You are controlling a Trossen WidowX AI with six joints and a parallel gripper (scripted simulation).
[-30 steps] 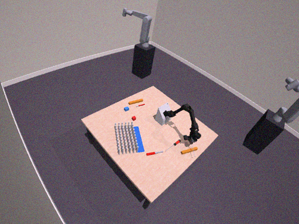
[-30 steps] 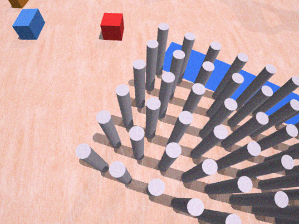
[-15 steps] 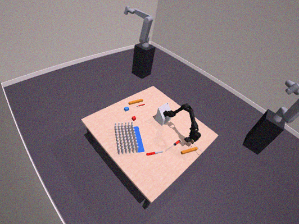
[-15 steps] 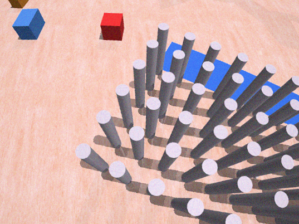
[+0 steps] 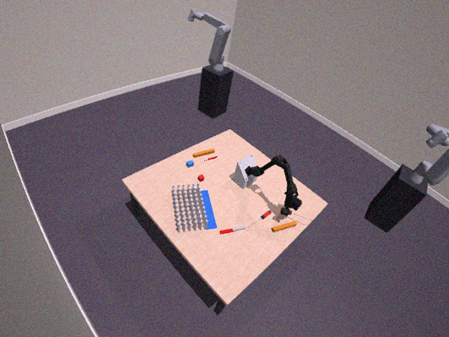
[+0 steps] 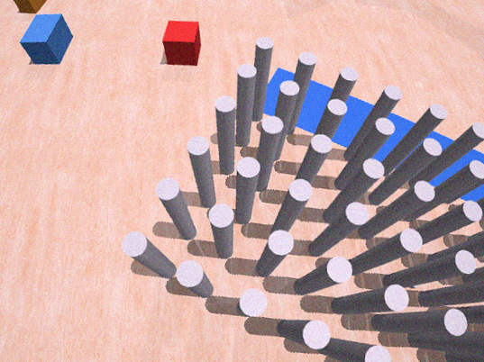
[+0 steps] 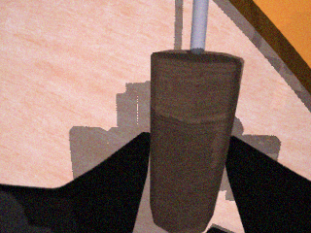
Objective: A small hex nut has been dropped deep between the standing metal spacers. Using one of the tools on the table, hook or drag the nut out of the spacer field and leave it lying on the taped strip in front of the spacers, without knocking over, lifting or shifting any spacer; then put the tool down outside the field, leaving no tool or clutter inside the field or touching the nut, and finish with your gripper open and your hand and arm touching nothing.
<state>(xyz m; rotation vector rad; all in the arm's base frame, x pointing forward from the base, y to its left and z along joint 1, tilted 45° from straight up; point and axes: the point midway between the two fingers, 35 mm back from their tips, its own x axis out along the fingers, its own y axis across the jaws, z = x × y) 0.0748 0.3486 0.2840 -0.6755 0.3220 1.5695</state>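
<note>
Right now the long tool is 10 cm to the left of my gripper tip, 2 cm behind it and 2 cm above it. Round my gripper tip: hex nut 56 cm to the right, 54 cm ahead, 6 cm below; blue taped strip 50 cm to the right, 39 cm ahead, 6 cm below; red cube 75 cm to the right, 20 cm ahead, 4 cm below.
</note>
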